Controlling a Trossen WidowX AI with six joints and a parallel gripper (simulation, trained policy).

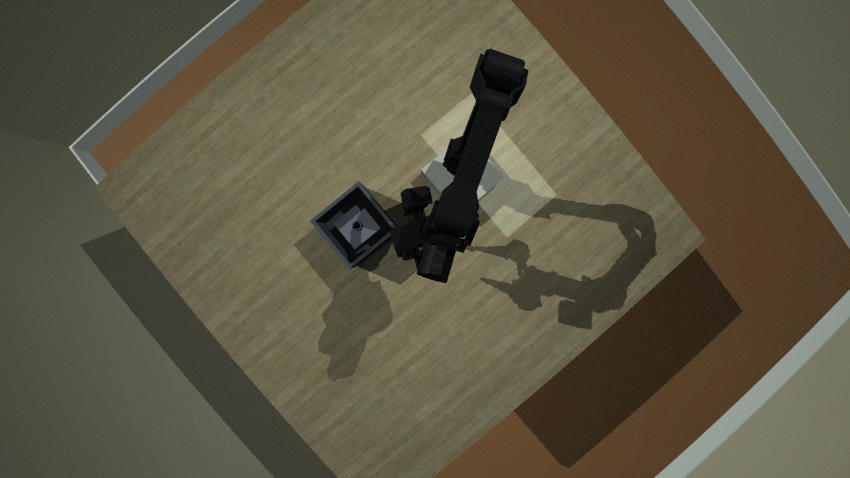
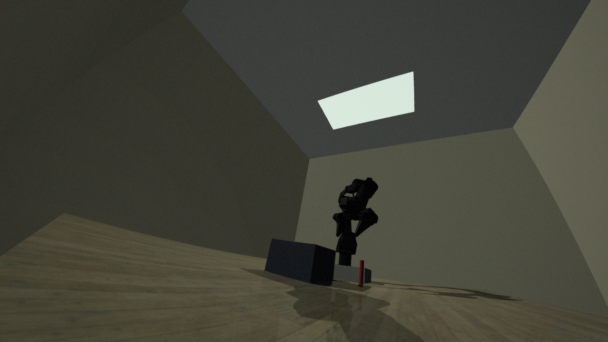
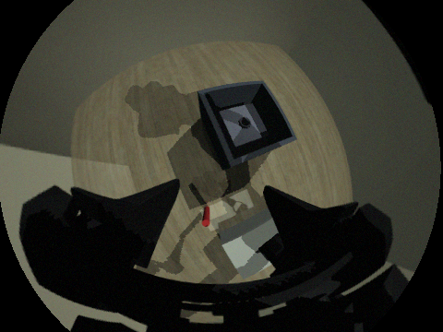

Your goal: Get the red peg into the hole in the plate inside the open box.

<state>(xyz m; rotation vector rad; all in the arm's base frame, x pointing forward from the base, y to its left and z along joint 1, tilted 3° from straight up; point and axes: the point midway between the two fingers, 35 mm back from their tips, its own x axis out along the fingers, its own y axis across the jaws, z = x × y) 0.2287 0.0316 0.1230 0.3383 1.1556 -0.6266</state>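
My gripper tip is 11 cm above the red peg, 6 cm to the right of it and 5 cm past it. Round my gripper tip: grey plate (12 cm to the right, 11 cm below, 7 cm ahead); then dark box (13 cm below, 12 cm to the right, 7 cm ahead).
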